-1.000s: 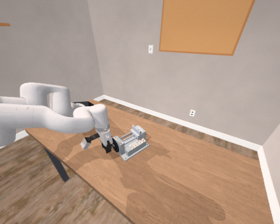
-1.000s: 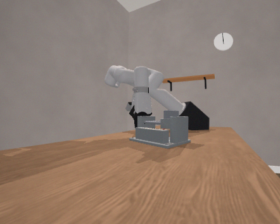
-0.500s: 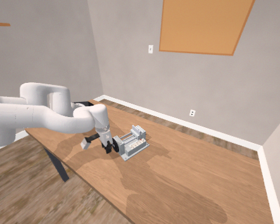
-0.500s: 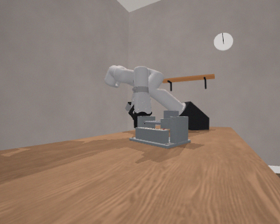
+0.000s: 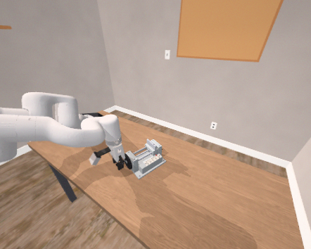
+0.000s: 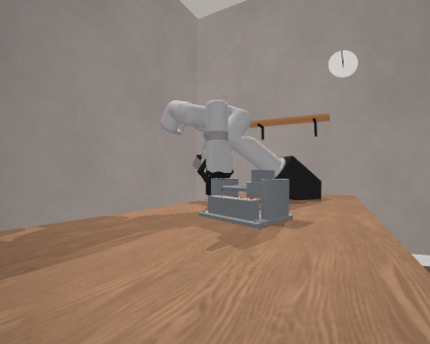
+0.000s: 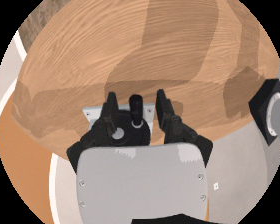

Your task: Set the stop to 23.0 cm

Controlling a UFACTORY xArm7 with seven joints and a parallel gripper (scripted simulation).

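The handwheel lies 2 cm ahead of my hand and 1 cm to the left of it. The rest, counted from my hand: sliding stop block: 16 cm ahead, 14 cm to the left, 3 cm above.
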